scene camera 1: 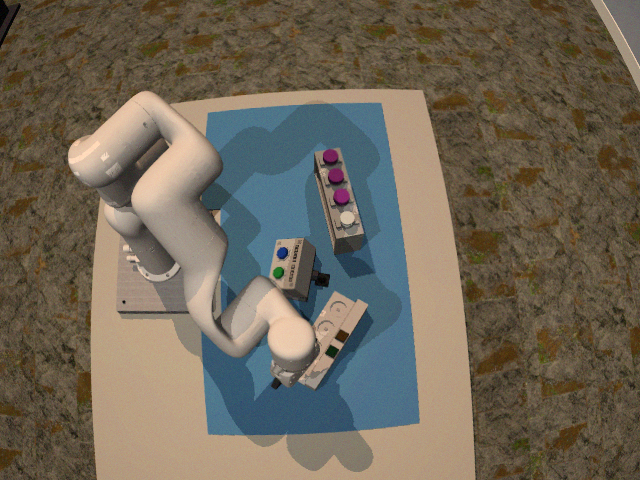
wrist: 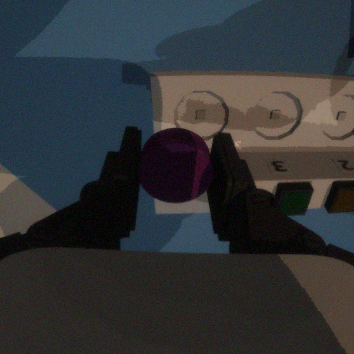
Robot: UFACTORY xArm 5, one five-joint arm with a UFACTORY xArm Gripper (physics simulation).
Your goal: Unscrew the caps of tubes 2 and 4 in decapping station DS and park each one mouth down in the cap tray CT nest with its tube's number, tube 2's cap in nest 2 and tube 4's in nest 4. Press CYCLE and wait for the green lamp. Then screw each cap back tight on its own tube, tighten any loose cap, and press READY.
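Seen in the pictures: gripper, fingertip midpoint: [wrist: 175,154]; arm's base at its link origin: [scene camera 1: 159,257].
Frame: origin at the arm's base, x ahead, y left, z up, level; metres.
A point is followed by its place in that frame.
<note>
My gripper [wrist: 175,154] {x 0.320, y -0.266, z 0.046 m} is shut on a purple cap [wrist: 172,172] {x 0.319, y -0.267, z 0.060 m}. In the wrist view the cap overlaps the left end of the pale cap tray [wrist: 245,85] {x 0.329, y -0.218, z -0.007 m} [scene camera 1: 356,312] {x 0.452, y -0.139, z 0.027 m}, just below the leftmost nest [wrist: 200,114] {x 0.332, y -0.253, z -0.010 m}; its height above the tray is unclear. The nests marked 3 [wrist: 275,115] {x 0.361, y -0.209, z -0.010 m} and 2 [wrist: 342,116] {x 0.389, y -0.164, z -0.010 m} are empty. In the scene view the arm's wrist hides the tray's near left part and most of the gripper. The decapping station [scene camera 1: 348,242] {x 0.440, y 0.014, z 0.043 m} holds three purple-capped tubes; its nearest position has a pale top [scene camera 1: 347,219] {x 0.435, y 0.042, z 0.100 m} without a purple cap.
A button box [scene camera 1: 306,273] {x 0.348, y -0.052, z 0.037 m} with a blue button [scene camera 1: 282,253] {x 0.298, y -0.012, z 0.052 m} and a green button [scene camera 1: 278,272] {x 0.290, y -0.055, z 0.053 m} stands between station and arm. A black part [scene camera 1: 321,279] {x 0.381, y -0.053, z -0.003 m} sticks out from its side. A dark green square [scene camera 1: 331,351] {x 0.397, y -0.226, z 0.035 m} [wrist: 294,198] {x 0.394, y -0.224, z 0.035 m} and a brown square [scene camera 1: 342,335] {x 0.420, y -0.191, z 0.036 m} [wrist: 342,196] {x 0.413, y -0.194, z 0.035 m} sit along the tray's edge.
</note>
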